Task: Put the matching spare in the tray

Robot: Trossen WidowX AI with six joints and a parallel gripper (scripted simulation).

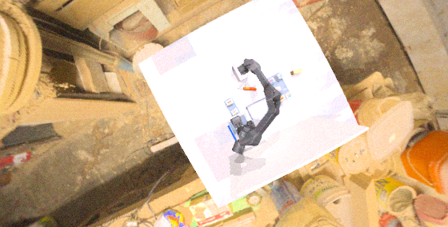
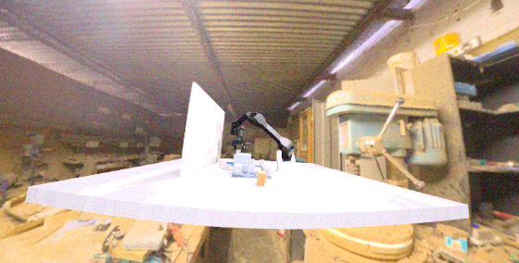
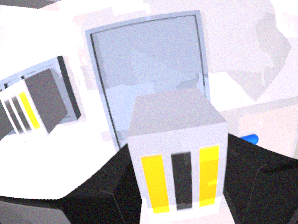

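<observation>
The blue-rimmed tray is 10 mm behind my gripper tip, 10 mm to the left of it and 80 mm below it. The rest, counted from my gripper tip: mounted unit: 40 mm behind, 200 mm to the left, 30 mm below; blue bar: 30 mm ahead, 70 mm to the right, 80 mm below; white spare block: 20 mm above.
</observation>
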